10 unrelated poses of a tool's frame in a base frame.
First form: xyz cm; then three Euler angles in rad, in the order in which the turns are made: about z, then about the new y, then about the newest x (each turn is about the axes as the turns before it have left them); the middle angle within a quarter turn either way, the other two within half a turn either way.
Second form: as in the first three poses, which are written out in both.
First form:
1: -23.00 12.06 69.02 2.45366 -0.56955 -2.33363
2: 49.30 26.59 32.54 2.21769 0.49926 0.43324
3: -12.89 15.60 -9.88 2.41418 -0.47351 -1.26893
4: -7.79 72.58 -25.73 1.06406 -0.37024 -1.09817
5: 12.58 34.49 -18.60 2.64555 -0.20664 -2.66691
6: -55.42 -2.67 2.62 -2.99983 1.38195 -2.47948
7: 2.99 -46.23 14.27 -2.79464 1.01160 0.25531
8: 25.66 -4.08 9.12 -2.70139 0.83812 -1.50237
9: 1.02 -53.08 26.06 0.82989 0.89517 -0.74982
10: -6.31 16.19 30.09 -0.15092 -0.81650 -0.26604
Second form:
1: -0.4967 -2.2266 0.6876 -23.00 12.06 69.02
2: -0.3019 0.7206 2.0186 49.30 26.59 32.54
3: -0.0717 -1.5263 1.7192 -12.89 15.60 -9.88
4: -0.7857 -0.8575 0.7426 -7.79 72.58 -25.73
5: -0.6127 -2.7027 0.5791 12.58 34.49 -18.60
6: 0.3566 1.7060 -0.4766 -55.42 -2.67 2.62
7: 1.4655 -0.0796 -2.5744 2.99 -46.23 14.27
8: 0.3868 1.6902 -1.4833 25.66 -4.08 9.12
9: -1.0331 0.5238 1.0748 1.02 -53.08 26.06
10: -0.3122 -0.7921 -0.2503 -6.31 16.19 30.09
